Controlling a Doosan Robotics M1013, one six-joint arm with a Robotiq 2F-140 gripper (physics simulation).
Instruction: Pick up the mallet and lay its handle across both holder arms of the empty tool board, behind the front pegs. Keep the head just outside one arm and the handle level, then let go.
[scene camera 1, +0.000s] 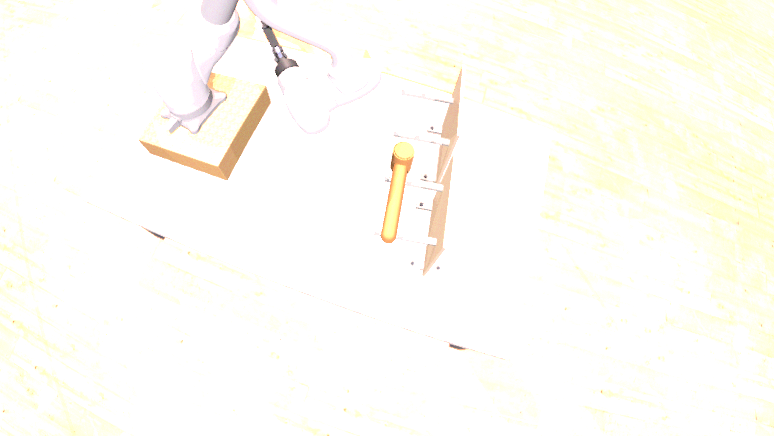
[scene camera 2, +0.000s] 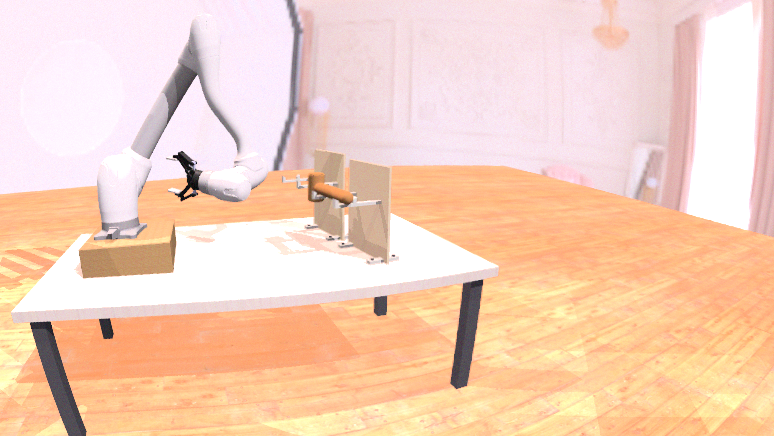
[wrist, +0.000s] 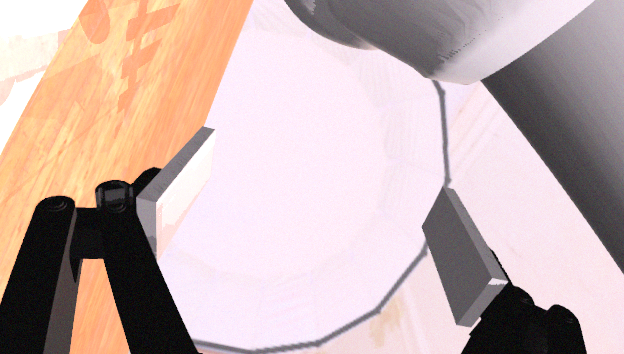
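Pixels of known places: gripper, fingertip midpoint: (scene camera 2: 168, 173) (wrist: 325, 181); arm's base at its link origin: (scene camera 1: 193, 106) (scene camera 2: 121, 233).
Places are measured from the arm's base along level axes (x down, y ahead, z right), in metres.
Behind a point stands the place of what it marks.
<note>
The orange-brown mallet (scene camera 1: 395, 197) {x -0.138, y 0.787, z 0.029 m} (scene camera 2: 334, 192) {x -0.128, y 0.786, z 0.079 m} lies across both arms of the nearer tool board (scene camera 1: 440, 211) {x -0.101, y 0.906, z -0.010 m} (scene camera 2: 371, 216) {x -0.037, y 0.917, z 0.024 m}. Its handle looks level, and its head (scene camera 1: 402, 153) {x -0.166, y 0.749, z -0.080 m} (scene camera 2: 316, 186) {x -0.128, y 0.745, z -0.048 m} is just outside one arm, on the side toward the other board. That other board (scene camera 1: 451, 120) {x -0.111, y 0.815, z -0.289 m} (scene camera 2: 329, 164) {x -0.174, y 0.820, z -0.275 m} has bare arms, one near the back edge (scene camera 1: 436, 98) {x -0.114, y 0.743, z -0.340 m} and one nearer the mallet head (scene camera 1: 433, 139) {x -0.113, y 0.796, z -0.198 m}. My gripper (scene camera 1: 264, 24) {x -0.166, y 0.144, z -0.290 m} (scene camera 2: 172, 174) {x -0.166, y 0.144, z -0.290 m} (wrist: 325, 181) {x -0.166, y 0.144, z -0.290 m} is open and empty, well away from the mallet, and points back toward the robot's base side.
The arm stands on a wooden block (scene camera 1: 184, 157) {x 0.014, y 0.098, z 0.170 m} (scene camera 2: 127, 259) {x 0.042, y 0.078, z 0.174 m} at one end of the white table (scene camera 1: 303, 227) {x 0.096, y 0.555, z 0.159 m} (scene camera 2: 243, 287) {x 0.097, y 0.489, z 0.275 m}. Both boards stand upright toward the other end, held by small feet. Part of the arm (wrist: 450, 45) {x -0.200, y 0.081, z -0.223 m} shows close by in the wrist view.
</note>
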